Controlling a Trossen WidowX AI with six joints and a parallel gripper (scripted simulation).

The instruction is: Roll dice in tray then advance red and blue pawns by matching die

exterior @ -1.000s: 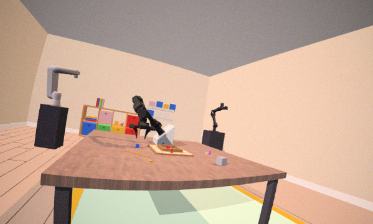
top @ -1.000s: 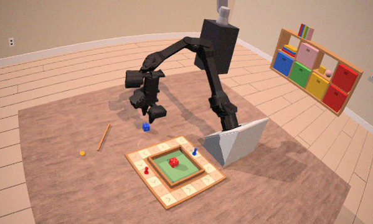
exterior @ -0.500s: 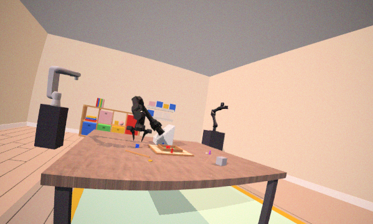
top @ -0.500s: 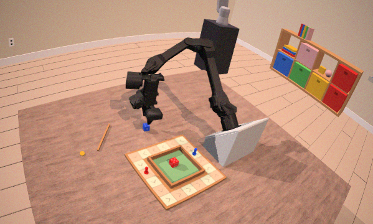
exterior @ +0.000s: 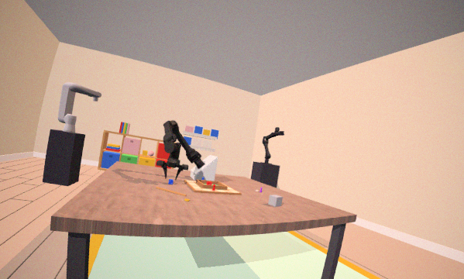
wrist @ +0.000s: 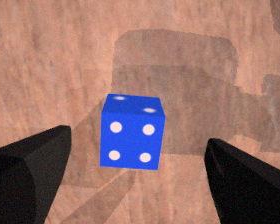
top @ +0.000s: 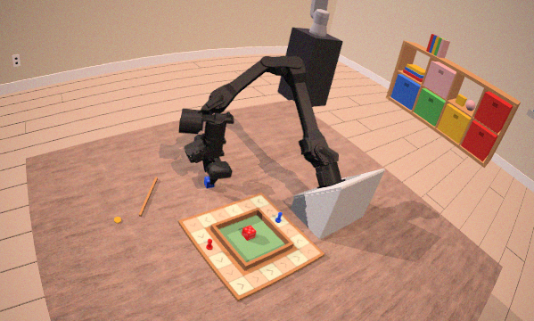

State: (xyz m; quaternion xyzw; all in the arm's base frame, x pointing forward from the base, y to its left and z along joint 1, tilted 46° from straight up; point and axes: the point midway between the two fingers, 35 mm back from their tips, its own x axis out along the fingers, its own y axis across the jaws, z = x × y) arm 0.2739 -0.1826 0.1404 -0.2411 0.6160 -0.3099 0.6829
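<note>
Right now the red pawn is 24 cm to the left of my gripper tip and 11 cm ahead of it. Round my gripper tip: wooden stick (20 cm ahead, 2 cm below); then green tray (25 cm to the left, 2 cm below); then blue pawn (22 cm to the left, 11 cm behind).
</note>
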